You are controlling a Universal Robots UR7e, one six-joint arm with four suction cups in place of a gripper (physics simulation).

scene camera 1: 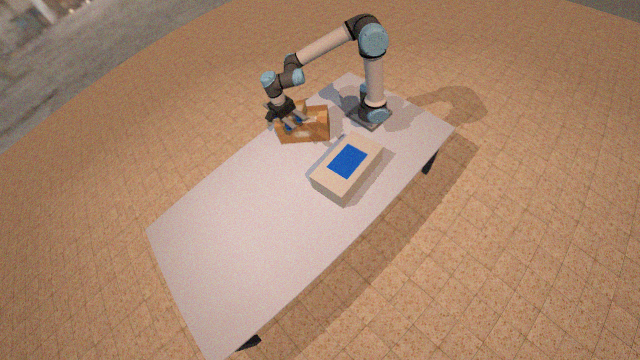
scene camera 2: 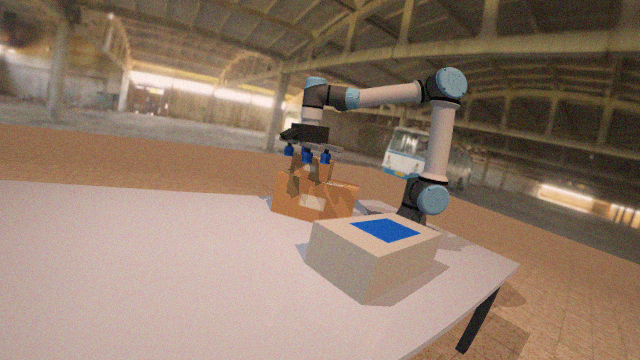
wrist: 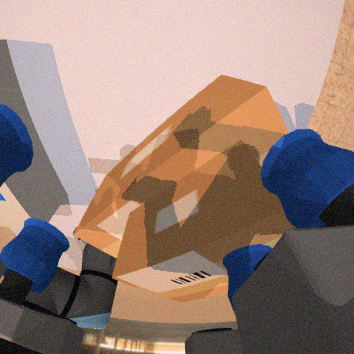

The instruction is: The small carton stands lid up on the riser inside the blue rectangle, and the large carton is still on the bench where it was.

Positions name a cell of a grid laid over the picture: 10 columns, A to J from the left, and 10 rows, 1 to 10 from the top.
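Scene:
There is a large carton here, and I can see it in the wrist view (G4) as well as in scene camera 1 (E4) and scene camera 2 (E6).

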